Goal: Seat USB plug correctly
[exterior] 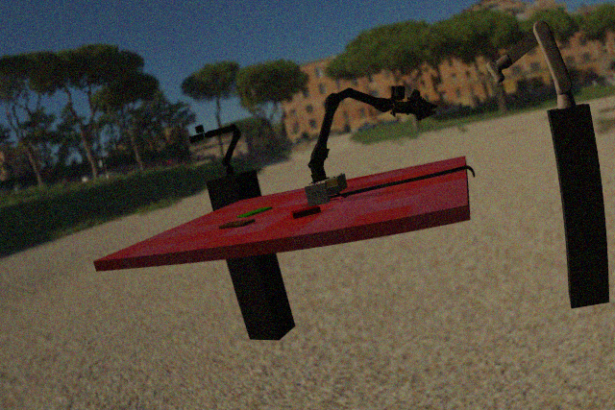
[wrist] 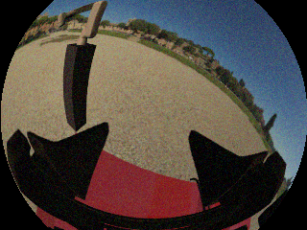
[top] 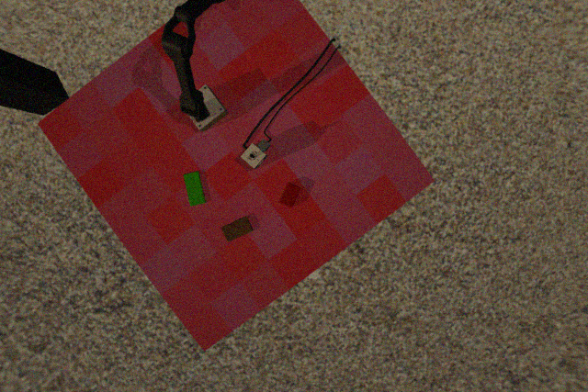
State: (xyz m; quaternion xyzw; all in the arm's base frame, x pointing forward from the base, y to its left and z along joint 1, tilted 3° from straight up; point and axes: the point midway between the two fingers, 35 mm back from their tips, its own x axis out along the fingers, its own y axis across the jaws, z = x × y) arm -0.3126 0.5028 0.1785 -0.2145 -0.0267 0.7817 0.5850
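Now: gripper tip 590 mm short of the USB plug, 420 mm to the left of it and 170 mm above it. Round my gripper tip: brown block: 830 mm ahead, 640 mm to the right, 260 mm below; then dark red block: 810 mm ahead, 360 mm to the right, 250 mm below; then green block: 580 mm ahead, 720 mm to the right, 260 mm below.
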